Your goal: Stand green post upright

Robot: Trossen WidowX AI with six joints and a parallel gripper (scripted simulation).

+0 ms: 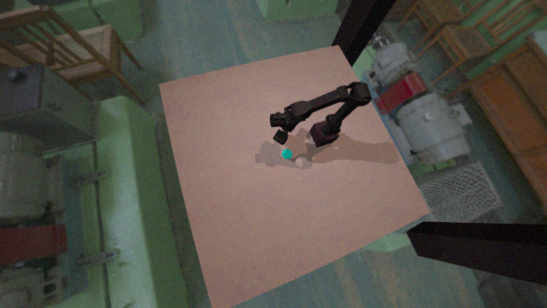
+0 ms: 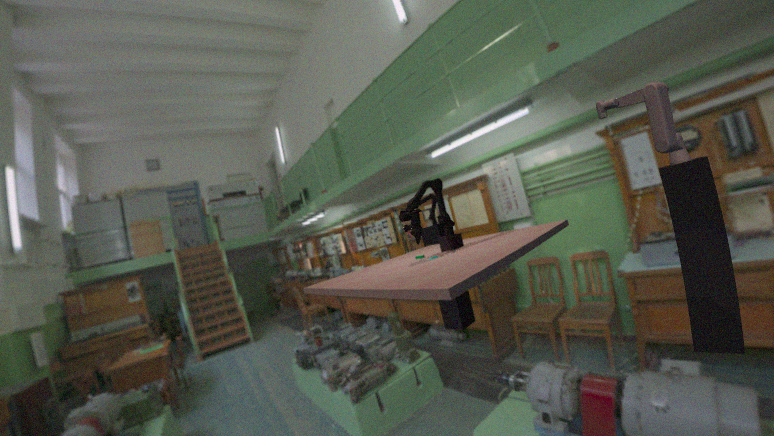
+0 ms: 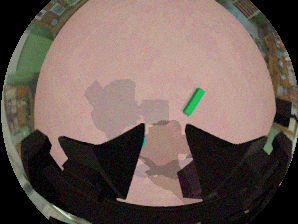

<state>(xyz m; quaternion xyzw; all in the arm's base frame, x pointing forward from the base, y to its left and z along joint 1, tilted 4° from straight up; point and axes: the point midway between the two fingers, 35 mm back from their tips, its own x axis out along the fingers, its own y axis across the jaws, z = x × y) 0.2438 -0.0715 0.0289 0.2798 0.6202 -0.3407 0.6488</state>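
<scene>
The green post is 10 cm below my gripper tip, 7 cm to the right of it and 5 cm behind it. From my gripper tip the other things lie so: cyan circle 10 cm to the left, 10 cm below.
</scene>
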